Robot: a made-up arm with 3 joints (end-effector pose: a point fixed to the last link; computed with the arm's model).
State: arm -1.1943 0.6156 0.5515
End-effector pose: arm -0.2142 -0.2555 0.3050 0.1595 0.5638 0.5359
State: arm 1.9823 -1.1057 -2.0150
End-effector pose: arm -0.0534 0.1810 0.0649 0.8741 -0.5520 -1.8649
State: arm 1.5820 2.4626 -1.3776
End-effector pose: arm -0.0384 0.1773 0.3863 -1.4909 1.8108 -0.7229
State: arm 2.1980 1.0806 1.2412
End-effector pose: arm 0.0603 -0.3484 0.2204 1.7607 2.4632 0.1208
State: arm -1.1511 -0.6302 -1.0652
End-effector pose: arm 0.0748 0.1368 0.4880 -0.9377 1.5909 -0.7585
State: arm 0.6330 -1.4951 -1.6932
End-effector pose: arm -0.1878 0.1929 0.2931 -0.7250 0.6412 -1.5764
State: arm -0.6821 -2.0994 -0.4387
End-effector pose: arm 0.3902 -0.0015 0.4471 -0.6067 2.7212 -0.1104
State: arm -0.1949 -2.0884 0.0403
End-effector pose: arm 0.2159 -0.1308 0.6046 0.0460 2.2829 0.0211
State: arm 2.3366 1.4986 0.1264
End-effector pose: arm 0.1565 -0.1537 0.4078 0.1547 2.4439 0.0559
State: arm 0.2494 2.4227 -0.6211
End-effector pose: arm 0.3359 0.0446 0.1811 0.8213 -2.5592 -0.1964
